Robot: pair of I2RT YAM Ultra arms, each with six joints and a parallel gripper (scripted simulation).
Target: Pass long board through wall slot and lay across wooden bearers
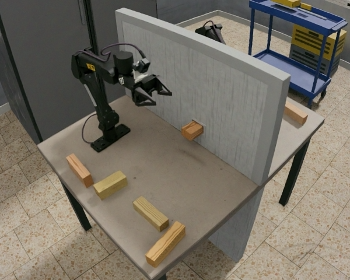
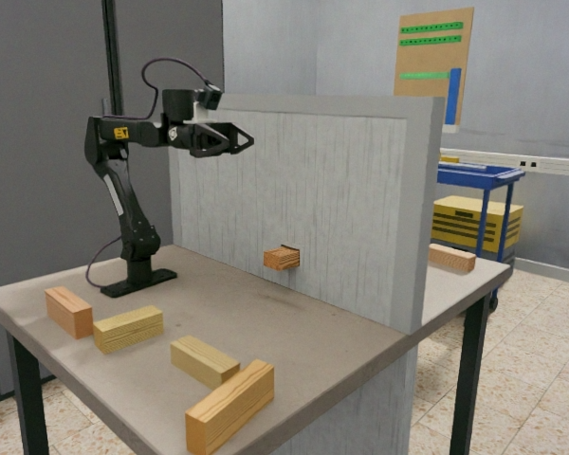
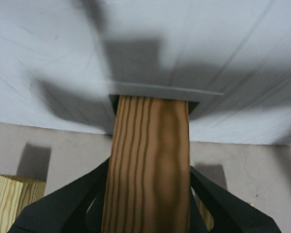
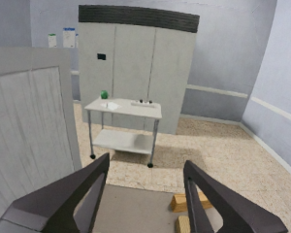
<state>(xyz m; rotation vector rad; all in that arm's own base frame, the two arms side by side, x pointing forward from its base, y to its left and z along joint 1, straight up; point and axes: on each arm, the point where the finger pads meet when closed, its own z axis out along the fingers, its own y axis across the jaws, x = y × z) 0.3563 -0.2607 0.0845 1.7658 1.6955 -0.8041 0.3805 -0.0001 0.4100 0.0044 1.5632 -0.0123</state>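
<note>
Now: left hand 180 mm short of the yellow bearer, 130 mm to the right of it and 60 mm above it. From my left hand the other things lie so: long board (right at my left hand).
</note>
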